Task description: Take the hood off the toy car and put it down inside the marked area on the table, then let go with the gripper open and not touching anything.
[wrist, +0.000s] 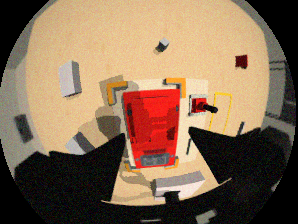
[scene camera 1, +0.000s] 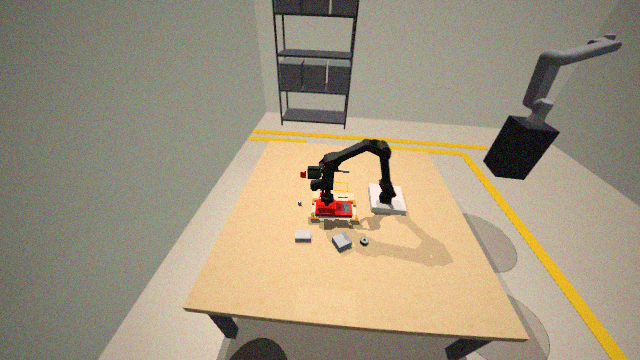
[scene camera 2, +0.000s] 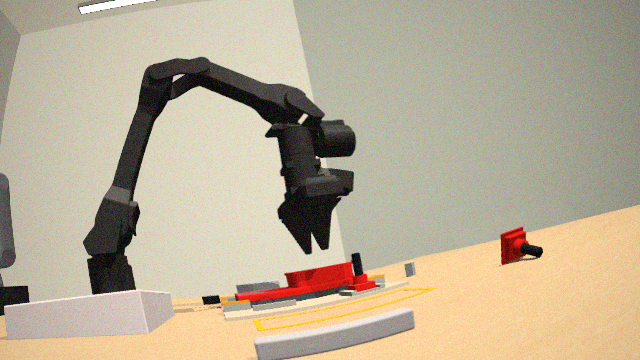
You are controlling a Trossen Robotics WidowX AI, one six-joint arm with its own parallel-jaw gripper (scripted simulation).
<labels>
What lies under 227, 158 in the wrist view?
The gripper.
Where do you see a toy car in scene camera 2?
281, 294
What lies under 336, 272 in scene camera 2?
A red hood.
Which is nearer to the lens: the toy car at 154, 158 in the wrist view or the red hood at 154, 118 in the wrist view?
The red hood.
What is the gripper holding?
Nothing.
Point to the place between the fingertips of the gripper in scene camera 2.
At 316, 252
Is the gripper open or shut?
Open.
</labels>
